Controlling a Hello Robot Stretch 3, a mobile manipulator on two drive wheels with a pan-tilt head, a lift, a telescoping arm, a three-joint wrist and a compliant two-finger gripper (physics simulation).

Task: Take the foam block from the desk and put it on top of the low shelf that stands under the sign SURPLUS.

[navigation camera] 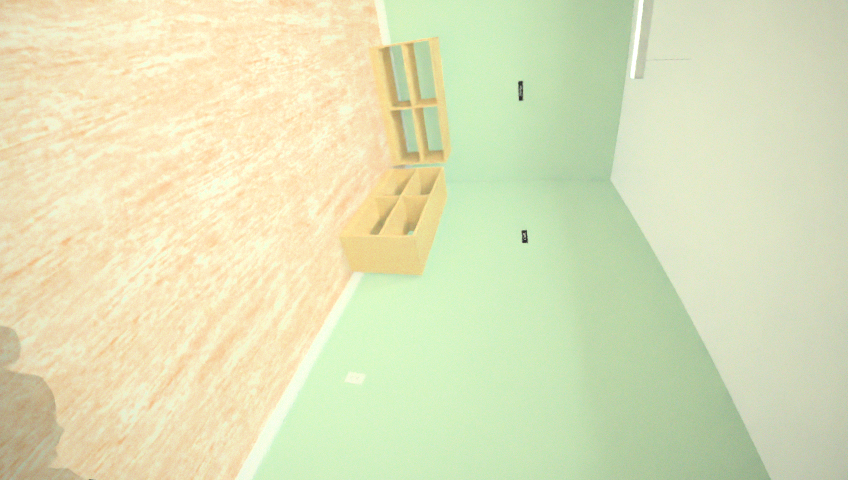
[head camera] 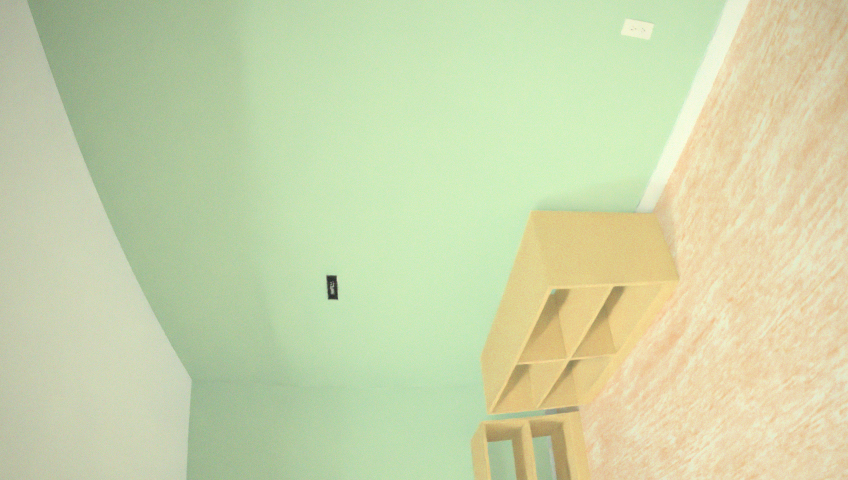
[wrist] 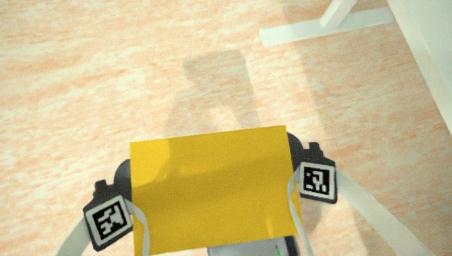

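Note:
The yellow foam block is in the lower middle of the wrist view, held between the fingers. My gripper is shut on it, with one fingertip pressed to each side, above the floor. A low wooden shelf stands along the green wall, with a small black sign above it. A second low shelf stands at the corner on the adjoining wall. Another black sign is above it in the navigation view. The lettering on both signs is too small to read.
Part of a white desk shows at the upper right of the wrist view, with its white foot on the floor. A wall outlet sits low on the green wall. A ceiling light hangs at the upper right.

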